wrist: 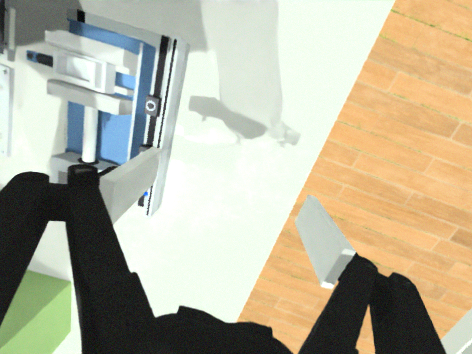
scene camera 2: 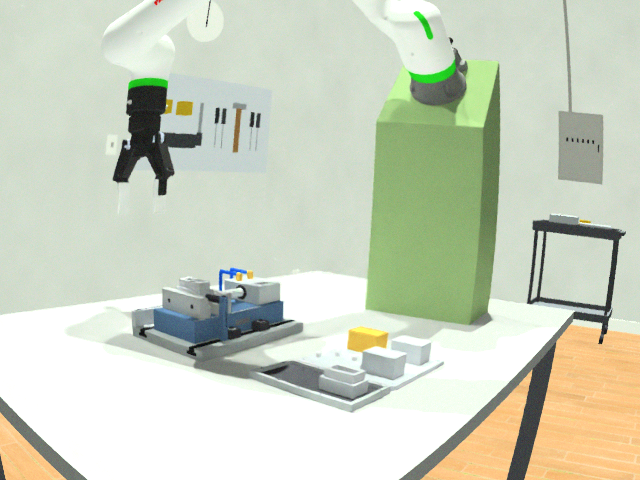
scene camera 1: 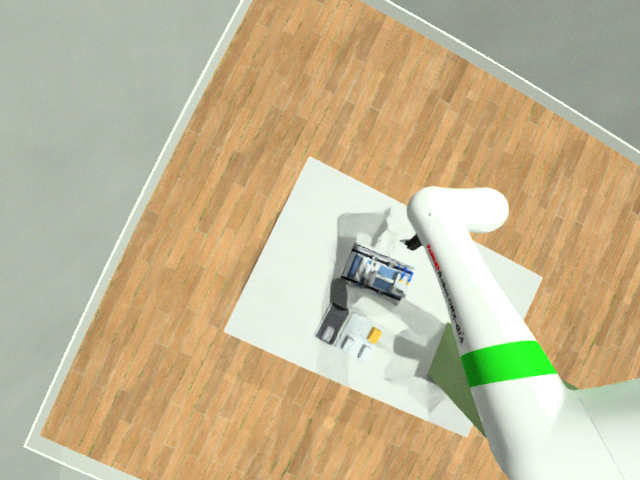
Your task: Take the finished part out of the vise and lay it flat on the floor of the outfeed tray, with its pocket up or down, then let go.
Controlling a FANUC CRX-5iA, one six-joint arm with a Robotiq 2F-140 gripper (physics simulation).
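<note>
The finished part, light grey with its pocket facing up, sits between the jaws of the vise, which has a blue base. Its top shows above the jaw in scene camera 2. My gripper is open and empty, fingers pointing down, high above the table and off to the side of the vise. In scene camera 1 the arm hides most of it. The outfeed tray, with a dark floor and grey rim, lies beside the vise and holds another pocketed part at one end.
A pale plate beside the tray bears a yellow block and two light grey blocks. Blue hoses with yellow tips rise at the vise's end. A green pedestal stands on the table behind them.
</note>
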